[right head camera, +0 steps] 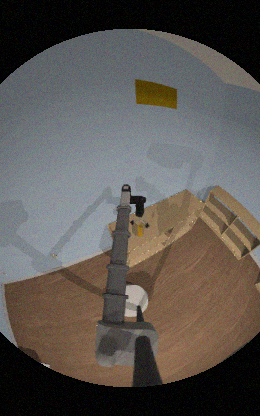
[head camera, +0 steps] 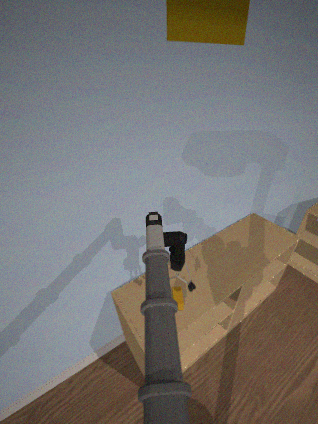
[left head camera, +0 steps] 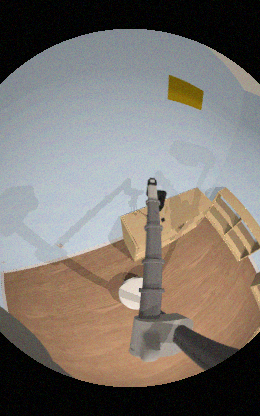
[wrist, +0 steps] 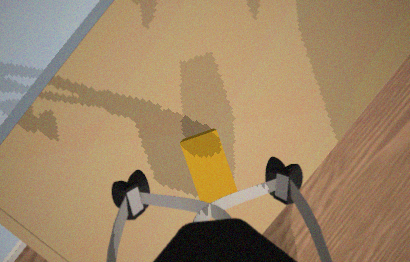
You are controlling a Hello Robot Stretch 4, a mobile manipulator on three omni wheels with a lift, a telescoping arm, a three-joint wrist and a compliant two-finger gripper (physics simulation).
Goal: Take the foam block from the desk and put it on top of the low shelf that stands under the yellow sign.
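Frame: origin at the robot's base, x ahead, y left, z up, level; metres.
Seen in the pictures: gripper, fingertip midpoint: (right head camera: pixel 139 225) (head camera: pixel 176 287) (wrist: pixel 207 179); robot's base at its link origin: (right head camera: pixel 130 299) (left head camera: pixel 135 291).
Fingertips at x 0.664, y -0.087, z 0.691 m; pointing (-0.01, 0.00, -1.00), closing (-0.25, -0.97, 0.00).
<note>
Offsets run from my fingertips to a thing's middle. "*": to the spot under its first point. Level surfaces: height alone.
The yellow foam block @(0.006 m back, 0.004 m right, 0.078 m down) (head camera: pixel 178 298) (right head camera: pixel 140 229) (wrist: pixel 207 162) lies flat on top of the low wooden shelf @(0.108 m down) (head camera: pixel 260 230) (left head camera: pixel 197 197) (right head camera: pixel 182 198) (wrist: pixel 270 75), towards its left end. The yellow sign @(0.408 m ahead, 0.173 m right, 1.032 m up) (head camera: pixel 207 22) (left head camera: pixel 185 92) (right head camera: pixel 156 94) is on the wall above the shelf. My gripper (right head camera: pixel 140 224) (wrist: pixel 207 179) is open and empty, over the shelf top. In the wrist view its fingertips stand wide apart on either side of the block, clear of it, and the block's near end is hidden behind the gripper. In the left head view my arm hides the block.
A wooden unit with open compartments @(* 0.337 m ahead, 1.601 m right, 0.108 m down) (left head camera: pixel 242 209) (right head camera: pixel 237 206) stands close to the low shelf's right end. The blue wall runs behind the low shelf. A white round object (left head camera: pixel 130 293) (right head camera: pixel 140 295) is on the floor near my arm. My extended arm crosses over the shelf's left part.
</note>
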